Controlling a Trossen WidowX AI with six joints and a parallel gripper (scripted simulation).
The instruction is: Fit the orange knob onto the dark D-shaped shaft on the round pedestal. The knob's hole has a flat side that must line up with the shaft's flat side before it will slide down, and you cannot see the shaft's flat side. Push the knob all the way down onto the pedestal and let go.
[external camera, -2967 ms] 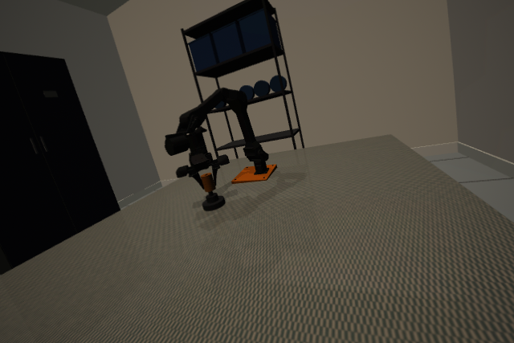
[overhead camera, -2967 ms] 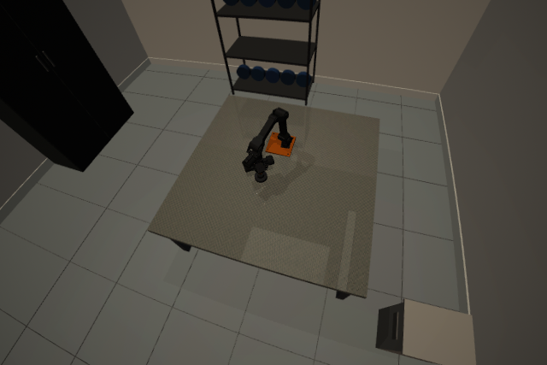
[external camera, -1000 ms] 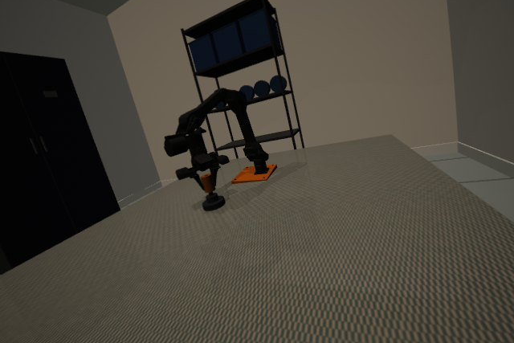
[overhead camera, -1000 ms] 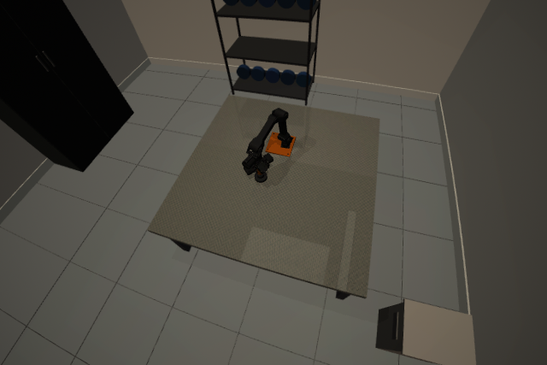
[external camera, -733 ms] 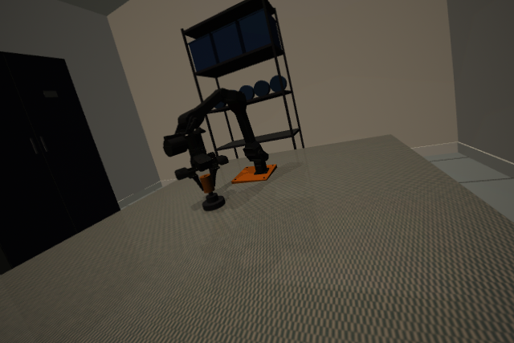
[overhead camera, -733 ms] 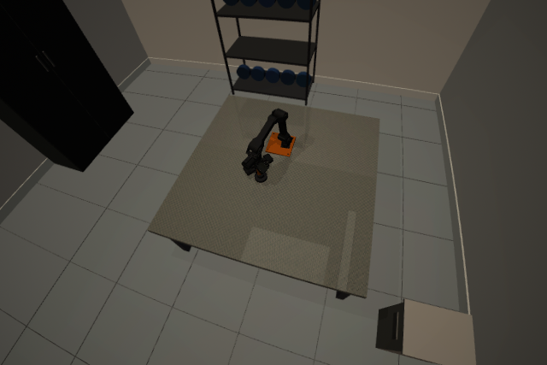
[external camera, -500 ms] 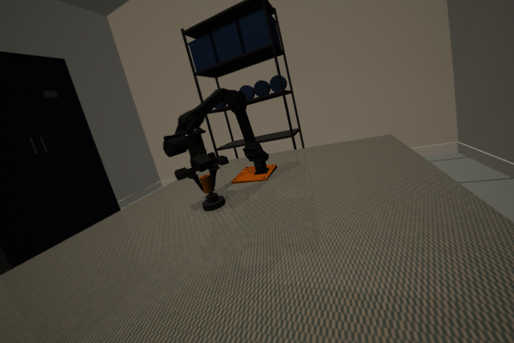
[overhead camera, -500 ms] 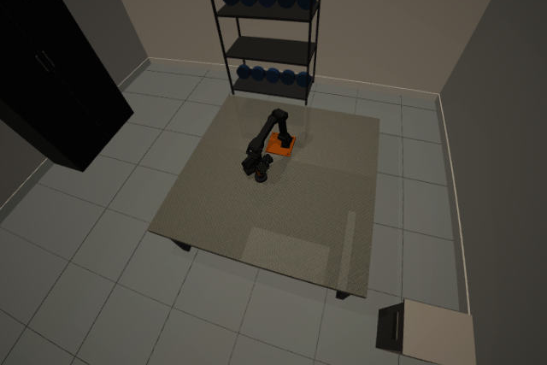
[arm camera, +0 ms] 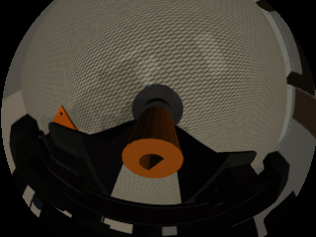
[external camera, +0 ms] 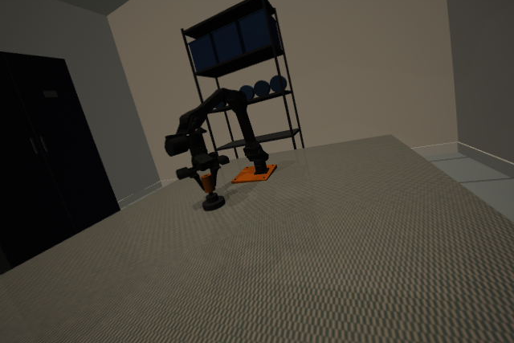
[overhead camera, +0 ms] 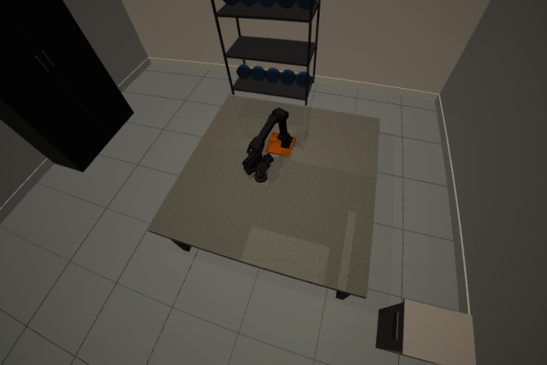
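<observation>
Right now my gripper tip is 20 mm below the orange knob. Round my gripper tip: pedestal (40 mm below).
</observation>
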